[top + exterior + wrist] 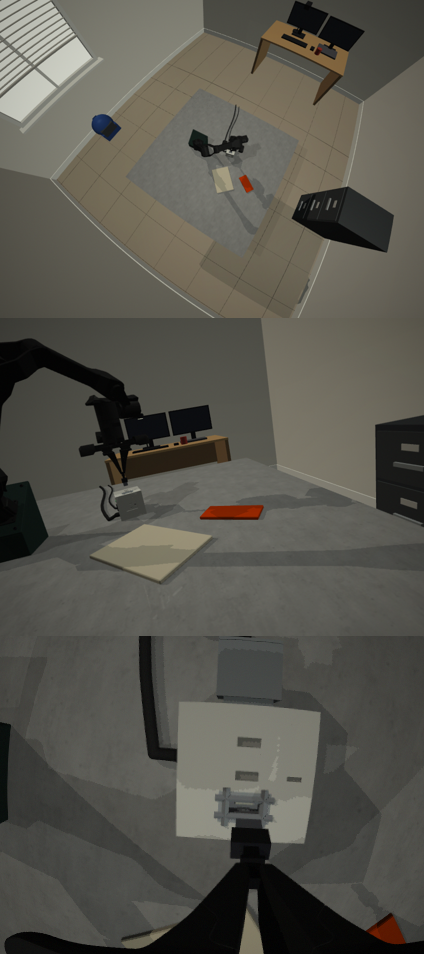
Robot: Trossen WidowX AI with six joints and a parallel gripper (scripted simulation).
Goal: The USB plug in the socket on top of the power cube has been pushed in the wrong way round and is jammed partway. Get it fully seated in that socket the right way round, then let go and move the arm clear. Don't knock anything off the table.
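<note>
Now: the USB plug 20 mm below my gripper tip. Round my gripper tip: red flat slab 260 mm ahead, 180 mm to the right, 130 mm below; then socket 70 mm below; then beige flat board 250 mm to the right, 130 mm below, 50 mm ahead.
</note>
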